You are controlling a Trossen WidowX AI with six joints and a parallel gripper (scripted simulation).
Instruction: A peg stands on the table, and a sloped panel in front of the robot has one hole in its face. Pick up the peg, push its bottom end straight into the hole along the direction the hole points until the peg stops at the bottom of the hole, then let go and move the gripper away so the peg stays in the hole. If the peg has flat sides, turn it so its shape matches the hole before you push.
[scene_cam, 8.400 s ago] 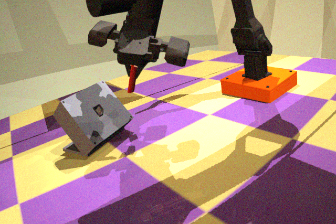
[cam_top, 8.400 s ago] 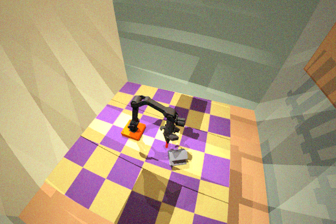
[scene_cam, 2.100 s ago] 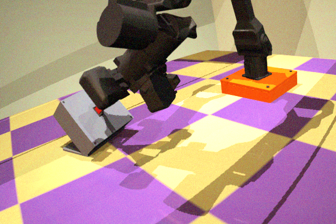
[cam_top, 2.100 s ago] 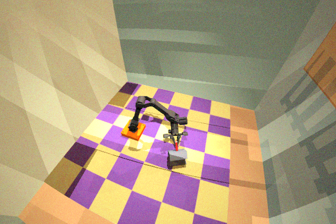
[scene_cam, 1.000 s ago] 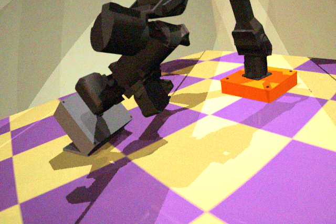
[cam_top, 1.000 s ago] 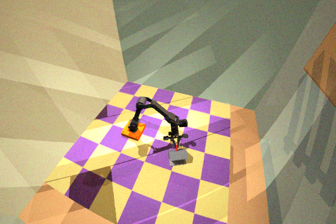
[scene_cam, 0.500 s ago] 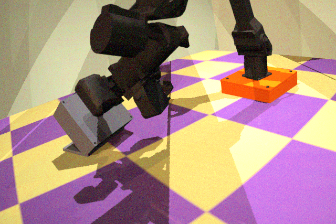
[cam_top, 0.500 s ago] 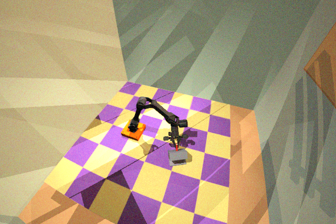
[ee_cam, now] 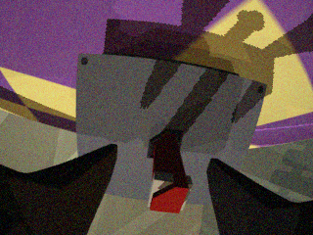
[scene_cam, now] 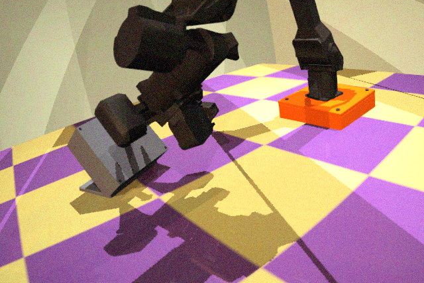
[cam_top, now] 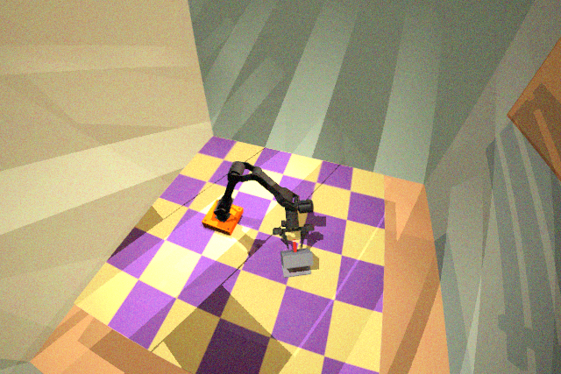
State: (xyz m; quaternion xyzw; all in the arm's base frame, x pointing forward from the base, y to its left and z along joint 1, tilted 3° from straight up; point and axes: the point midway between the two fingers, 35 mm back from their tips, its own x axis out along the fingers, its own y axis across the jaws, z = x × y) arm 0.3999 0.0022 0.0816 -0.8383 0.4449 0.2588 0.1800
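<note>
My gripper tip is now 1 cm past the red peg, 1 cm to the right of it and 1 cm below it. Also, from my gripper tip: grey sloped panel 2 cm ahead, 3 cm to the right, 3 cm below.
</note>
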